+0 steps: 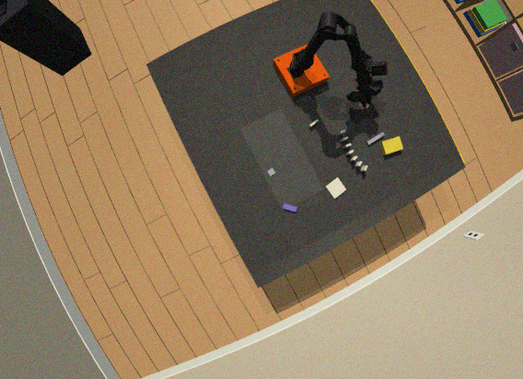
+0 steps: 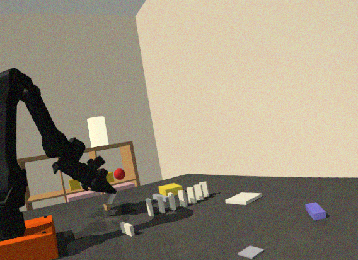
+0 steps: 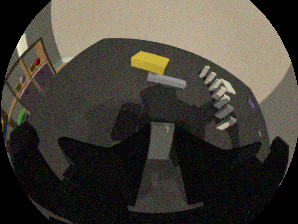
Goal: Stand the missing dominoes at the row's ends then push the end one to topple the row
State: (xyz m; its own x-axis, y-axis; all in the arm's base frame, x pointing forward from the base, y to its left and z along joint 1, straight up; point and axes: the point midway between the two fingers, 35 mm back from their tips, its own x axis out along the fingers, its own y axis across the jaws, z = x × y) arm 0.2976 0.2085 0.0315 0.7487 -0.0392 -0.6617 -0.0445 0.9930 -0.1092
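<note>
Now: the small tan cube 2 cm behind my gripper tip, 5 cm to the left of it and 5 cm below it. Also, from my gripper tip: white tile: 26 cm ahead, 33 cm to the right, 6 cm below; grey bar: 16 cm ahead, 2 cm to the right, 6 cm below; yellow block: 23 cm ahead, 3 cm to the left, 5 cm below.
</note>
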